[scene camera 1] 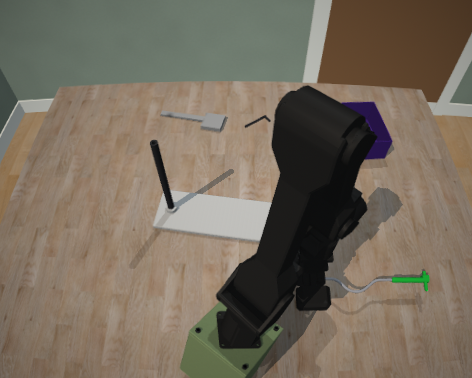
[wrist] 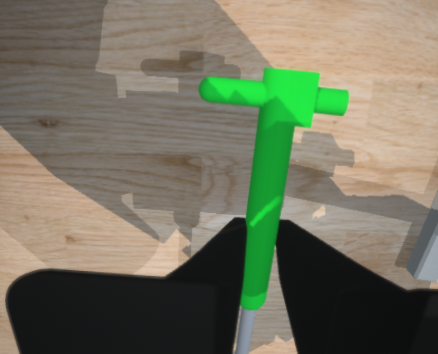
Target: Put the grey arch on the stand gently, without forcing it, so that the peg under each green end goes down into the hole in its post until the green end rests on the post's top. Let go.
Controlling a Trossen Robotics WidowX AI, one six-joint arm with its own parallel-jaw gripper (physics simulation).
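Frame: origin at the arm's base, x back, y left, z down, level; millimetres.
Seen in the pictures: gripper, fingertip midpoint: [scene camera 1: 303,278] [wrist: 260,230]; arm's base, origin of the base link: [scene camera 1: 238,330].
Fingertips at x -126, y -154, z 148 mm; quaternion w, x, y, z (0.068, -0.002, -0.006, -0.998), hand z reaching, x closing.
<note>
Offsets run from my fingertips to a thing's middle. "*": to the spot under its first point. Level surfaces: height alone.
The grey arch @[dx +27, dy -113, dz +0 mm] [scene camera 1: 357,290] [wrist: 247,330] is a wavy wire with a T-shaped green end @[* dx +49, dy -239, dz -5 mm] [scene camera 1: 411,280] at right in the scene view. Its shadow lies apart from it on the table. Its other green end @[* dx -4, dy +27, dz -7 mm] [wrist: 270,165] fills the middle of the wrist view, with a block and a crosswise peg. My gripper [scene camera 1: 312,284] [wrist: 260,230] is shut on that end's green bar and holds the arch above the table. In the scene view the arm hides this grip. The stand has a white base @[dz +41 mm] [scene camera 1: 215,217] and a black upright post @[dx -234, dy +275, dz -76 mm] [scene camera 1: 163,177] at its left; its right part is hidden behind the arm.
A purple open box @[* dx -335, dy -309, dz +15 mm] [scene camera 1: 381,150] stands at the back right, partly behind the arm. A grey flat-headed tool @[dx -551, dy +212, dz +47 mm] [scene camera 1: 213,122] and a small black bent key @[dx -508, dy +15, dz +49 mm] [scene camera 1: 256,121] lie at the back. The arm's green mounting block [scene camera 1: 215,355] is at the front.
</note>
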